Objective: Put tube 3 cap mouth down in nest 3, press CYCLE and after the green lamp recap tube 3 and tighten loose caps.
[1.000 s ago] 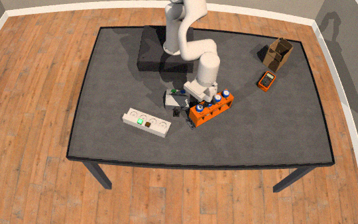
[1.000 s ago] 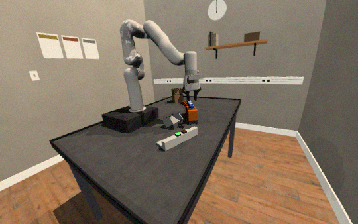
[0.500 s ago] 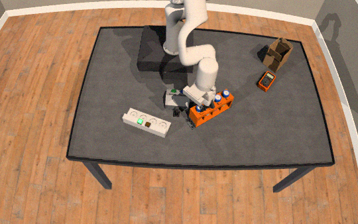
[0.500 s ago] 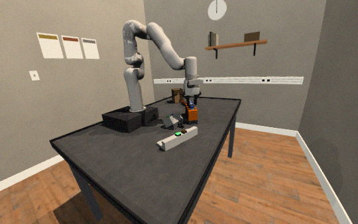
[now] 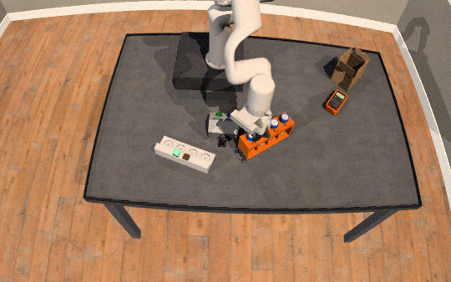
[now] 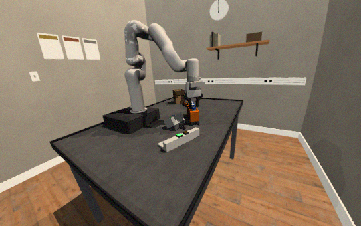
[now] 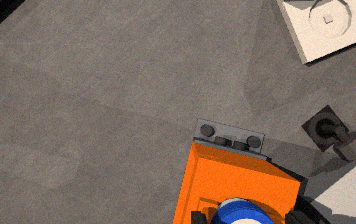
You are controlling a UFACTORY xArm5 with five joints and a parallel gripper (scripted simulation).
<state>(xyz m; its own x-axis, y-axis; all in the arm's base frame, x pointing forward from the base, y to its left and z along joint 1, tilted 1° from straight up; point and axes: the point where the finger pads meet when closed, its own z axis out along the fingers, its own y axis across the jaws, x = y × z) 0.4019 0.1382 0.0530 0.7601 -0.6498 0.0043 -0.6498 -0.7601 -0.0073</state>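
The cap 4 lies 20 mm below my hand. The rest, counted from my hand: cap 3: 40 mm to the left, 30 mm behind, 20 mm below; then cap 2: 80 mm to the left, 60 mm behind, 20 mm below; then blue key: 120 mm behind, 80 mm to the right, 70 mm below.
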